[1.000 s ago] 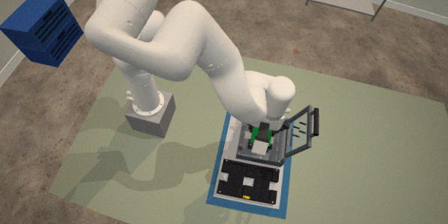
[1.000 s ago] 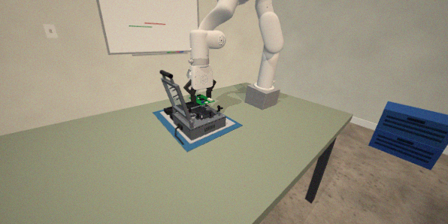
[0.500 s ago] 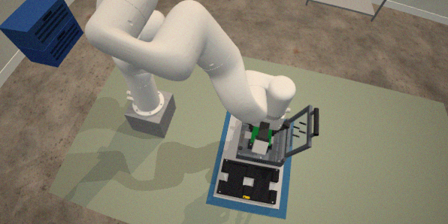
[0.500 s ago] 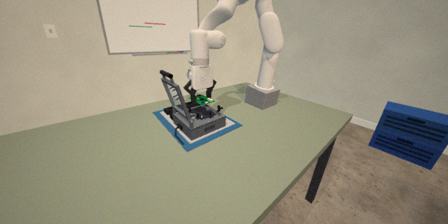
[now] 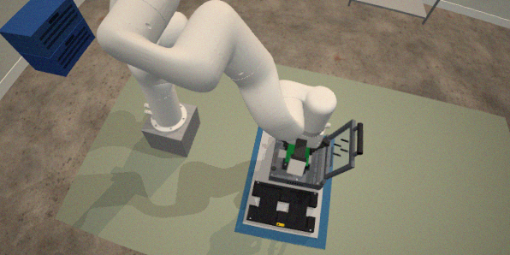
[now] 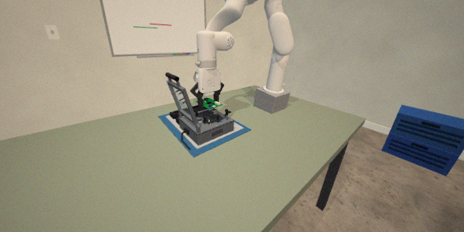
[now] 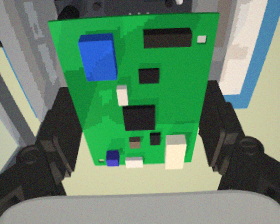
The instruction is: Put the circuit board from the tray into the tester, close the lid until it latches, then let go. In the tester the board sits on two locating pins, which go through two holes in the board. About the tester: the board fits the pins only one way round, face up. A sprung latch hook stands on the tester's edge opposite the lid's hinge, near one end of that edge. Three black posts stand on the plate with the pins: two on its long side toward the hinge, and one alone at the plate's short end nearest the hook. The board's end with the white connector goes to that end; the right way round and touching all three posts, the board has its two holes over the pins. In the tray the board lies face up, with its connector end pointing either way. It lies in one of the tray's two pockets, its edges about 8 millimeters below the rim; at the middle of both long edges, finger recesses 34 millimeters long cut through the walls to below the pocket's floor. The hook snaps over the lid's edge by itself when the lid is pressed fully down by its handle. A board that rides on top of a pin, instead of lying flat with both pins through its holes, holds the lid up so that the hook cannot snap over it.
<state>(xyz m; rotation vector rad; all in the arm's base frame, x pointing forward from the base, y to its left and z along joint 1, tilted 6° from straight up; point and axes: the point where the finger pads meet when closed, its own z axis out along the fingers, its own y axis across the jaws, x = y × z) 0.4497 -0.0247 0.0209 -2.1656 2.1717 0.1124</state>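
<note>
Right now the latch hook is 6 cm behind my hand, 6 cm to the left of it and 5 cm below it. Also, from my hand: tester lid 13 cm ahead, 5 cm above; then green circuit board right at my hand.
</note>
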